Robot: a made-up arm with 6 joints. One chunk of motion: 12 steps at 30 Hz.
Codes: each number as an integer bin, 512 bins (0 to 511) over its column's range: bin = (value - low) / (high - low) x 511, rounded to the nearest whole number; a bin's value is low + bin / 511 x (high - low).
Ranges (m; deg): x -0.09..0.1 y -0.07..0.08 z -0.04..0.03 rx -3..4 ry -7..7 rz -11..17
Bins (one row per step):
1: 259 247 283 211 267 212
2: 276 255 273 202 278 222
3: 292 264 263 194 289 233
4: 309 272 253 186 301 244
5: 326 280 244 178 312 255
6: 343 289 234 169 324 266
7: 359 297 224 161 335 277
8: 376 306 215 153 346 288
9: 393 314 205 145 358 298
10: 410 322 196 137 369 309
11: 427 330 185 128 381 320
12: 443 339 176 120 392 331
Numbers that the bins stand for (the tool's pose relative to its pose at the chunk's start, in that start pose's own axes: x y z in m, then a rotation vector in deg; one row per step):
1: 0.0063 0.0025 -0.0012 -0.11 0.32 0.62
2: 0.0126 0.0049 -0.0026 -0.23 0.62 1.16
3: 0.0186 0.0075 -0.0040 -0.34 0.92 1.77
4: 0.0249 0.0098 -0.0053 -0.45 1.25 2.37
5: 0.0312 0.0122 -0.0066 -0.56 1.55 2.97
6: 0.0375 0.0148 -0.0079 -0.68 1.88 3.58
7: 0.0435 0.0172 -0.0093 -0.79 2.18 4.18
8: 0.0498 0.0198 -0.0105 -0.90 2.48 4.78
9: 0.0561 0.0222 -0.0119 -1.01 2.81 5.33
10: 0.0624 0.0245 -0.0132 -1.12 3.11 5.93
11: 0.0688 0.0269 -0.0147 -1.25 3.44 6.53
12: 0.0747 0.0295 -0.0159 -1.36 3.74 7.14

